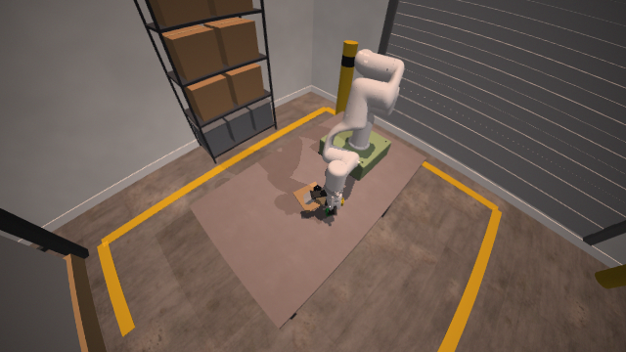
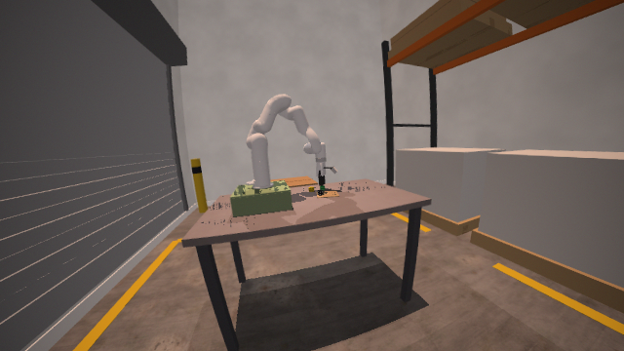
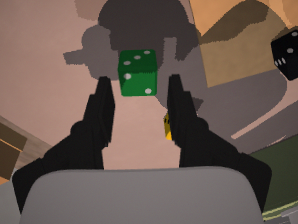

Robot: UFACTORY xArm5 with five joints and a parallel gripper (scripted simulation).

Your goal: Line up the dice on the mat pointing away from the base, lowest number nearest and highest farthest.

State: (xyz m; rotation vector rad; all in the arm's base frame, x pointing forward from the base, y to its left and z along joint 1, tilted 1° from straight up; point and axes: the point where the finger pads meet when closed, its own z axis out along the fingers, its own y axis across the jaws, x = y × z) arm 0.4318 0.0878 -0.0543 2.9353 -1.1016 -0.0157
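Right now my hand is 40 mm above the green die. Round my hand: orange mat: 120 mm to the right, 50 mm below, 30 mm behind; then black die: 120 mm to the right, 70 mm behind, 40 mm below; then yellow die: 80 mm behind, 40 mm below, 10 mm to the left.
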